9 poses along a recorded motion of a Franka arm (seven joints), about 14 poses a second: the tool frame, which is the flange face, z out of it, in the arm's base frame.
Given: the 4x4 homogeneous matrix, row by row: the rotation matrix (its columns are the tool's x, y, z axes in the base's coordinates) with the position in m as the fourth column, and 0 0 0 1 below. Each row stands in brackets.
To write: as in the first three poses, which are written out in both.
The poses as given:
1: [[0.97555 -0.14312 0.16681 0.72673], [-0.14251 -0.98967 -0.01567 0.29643], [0.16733 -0.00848 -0.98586 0.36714], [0 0 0 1]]
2: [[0.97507 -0.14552 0.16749 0.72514], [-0.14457 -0.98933 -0.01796 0.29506], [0.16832 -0.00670 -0.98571 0.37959], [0 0 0 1]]
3: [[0.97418 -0.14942 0.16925 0.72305], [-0.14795 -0.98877 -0.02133 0.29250], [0.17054 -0.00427 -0.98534 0.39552], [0 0 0 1]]
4: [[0.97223 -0.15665 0.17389 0.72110], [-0.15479 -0.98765 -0.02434 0.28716], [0.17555 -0.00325 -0.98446 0.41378], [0 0 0 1]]
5: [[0.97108 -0.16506 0.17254 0.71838], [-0.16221 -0.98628 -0.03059 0.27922], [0.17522 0.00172 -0.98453 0.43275], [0 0 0 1]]
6: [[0.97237 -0.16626 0.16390 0.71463], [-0.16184 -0.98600 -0.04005 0.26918], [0.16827 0.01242 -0.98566 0.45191], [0 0 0 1]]
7: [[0.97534 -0.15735 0.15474 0.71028], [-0.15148 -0.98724 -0.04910 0.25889], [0.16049 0.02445 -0.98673 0.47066], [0 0 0 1]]
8: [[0.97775 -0.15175 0.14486 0.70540], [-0.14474 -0.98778 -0.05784 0.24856], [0.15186 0.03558 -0.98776 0.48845], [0 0 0 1]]
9: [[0.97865 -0.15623 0.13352 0.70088], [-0.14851 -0.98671 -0.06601 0.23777], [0.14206 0.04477 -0.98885 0.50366], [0 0 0 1]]
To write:
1: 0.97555 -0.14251 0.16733 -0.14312 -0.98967 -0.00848 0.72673 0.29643 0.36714
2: 0.97507 -0.14457 0.16832 -0.14552 -0.98933 -0.00670 0.72514 0.29506 0.37959
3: 0.97418 -0.14795 0.17054 -0.14942 -0.98877 -0.00427 0.72305 0.29250 0.39552
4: 0.97223 -0.15479 0.17555 -0.15665 -0.98765 -0.00325 0.72110 0.28716 0.41378
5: 0.97108 -0.16221 0.17522 -0.16506 -0.98628 0.00172 0.71838 0.27922 0.43275
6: 0.97237 -0.16184 0.16827 -0.16626 -0.98600 0.01242 0.71463 0.26918 0.45191
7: 0.97534 -0.15148 0.16049 -0.15735 -0.98724 0.02445 0.71028 0.25889 0.47066
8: 0.97775 -0.14474 0.15186 -0.15175 -0.98778 0.03558 0.70540 0.24856 0.48845
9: 0.97865 -0.14851 0.14206 -0.15623 -0.98671 0.04477 0.70088 0.23777 0.50366
